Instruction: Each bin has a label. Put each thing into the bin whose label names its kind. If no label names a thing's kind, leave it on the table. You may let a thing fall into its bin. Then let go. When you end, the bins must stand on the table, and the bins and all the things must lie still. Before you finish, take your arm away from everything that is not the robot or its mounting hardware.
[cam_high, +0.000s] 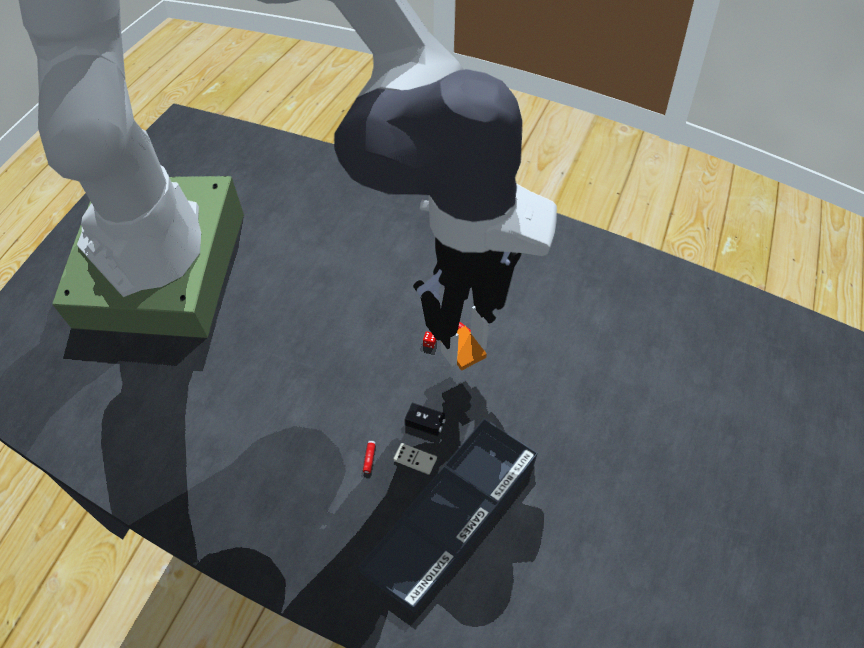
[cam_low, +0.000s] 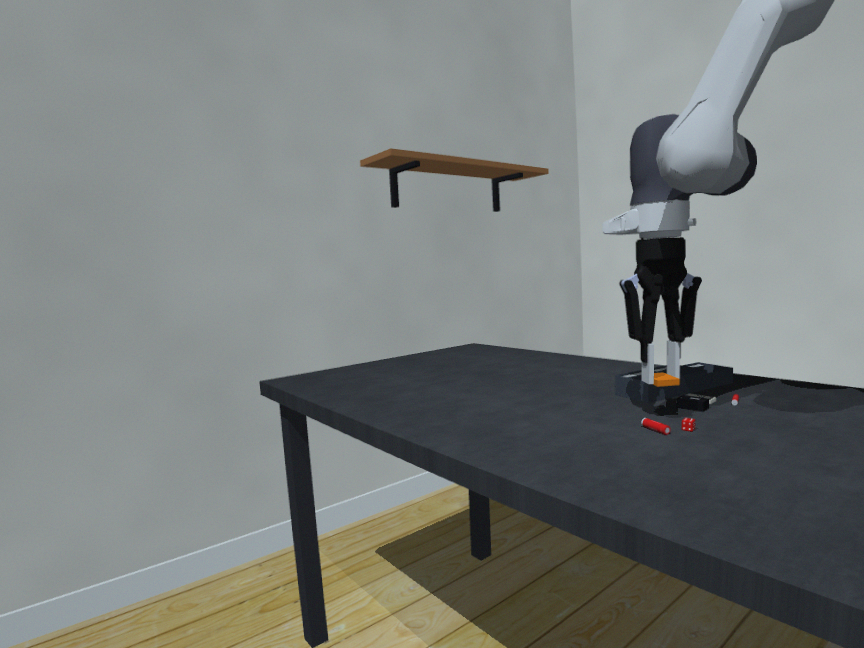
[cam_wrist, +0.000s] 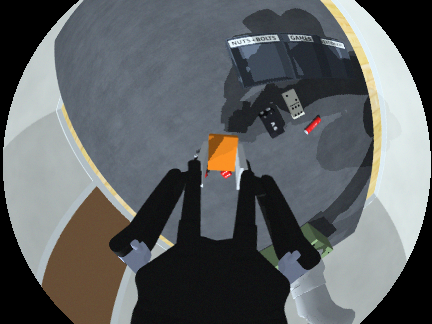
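My hand is 90 mm short of the bin tray, 190 mm to the left of it and 80 mm above it. The rest, counted from my hand: red die: 60 mm behind, 20 mm to the left, 90 mm below; black 9V battery: 90 mm to the right, 90 mm below; orange block: 30 mm below.
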